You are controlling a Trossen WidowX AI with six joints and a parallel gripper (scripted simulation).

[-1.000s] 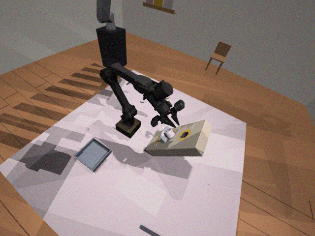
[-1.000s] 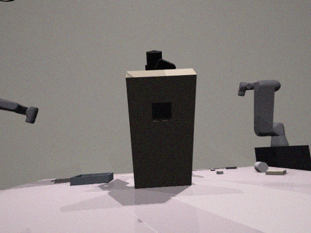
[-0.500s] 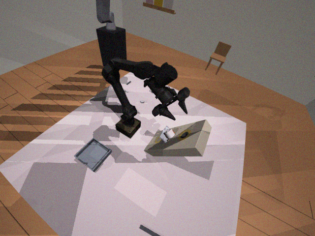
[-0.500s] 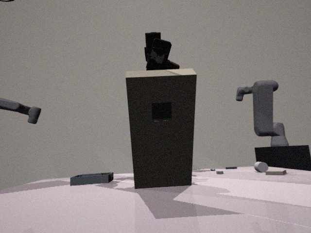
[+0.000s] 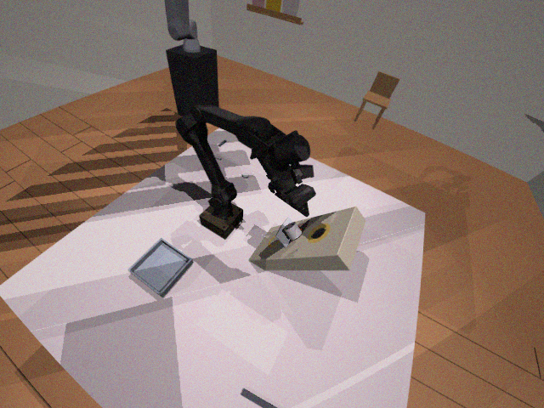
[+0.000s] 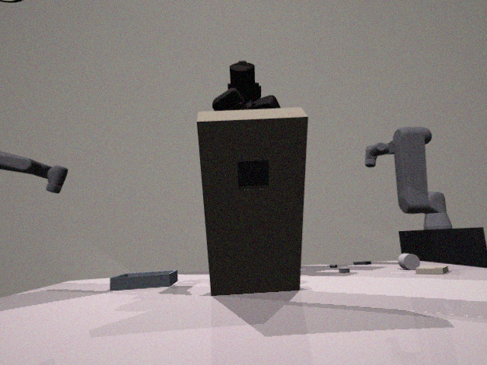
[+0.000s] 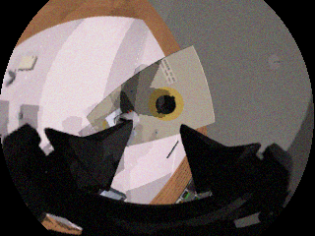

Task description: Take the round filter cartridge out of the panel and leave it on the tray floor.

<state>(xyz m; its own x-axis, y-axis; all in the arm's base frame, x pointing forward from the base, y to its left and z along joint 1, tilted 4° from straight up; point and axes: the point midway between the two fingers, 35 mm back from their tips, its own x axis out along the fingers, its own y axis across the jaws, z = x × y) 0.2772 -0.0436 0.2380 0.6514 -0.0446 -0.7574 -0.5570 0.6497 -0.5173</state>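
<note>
Right now my gripper tip is 11 cm above the round filter cartridge and 1 cm past it. Round my gripper tip: grey tray (38 cm behind, 28 cm below, 24 cm to the right); service panel (13 cm below, 4 cm ahead, 1 cm to the right).
</note>
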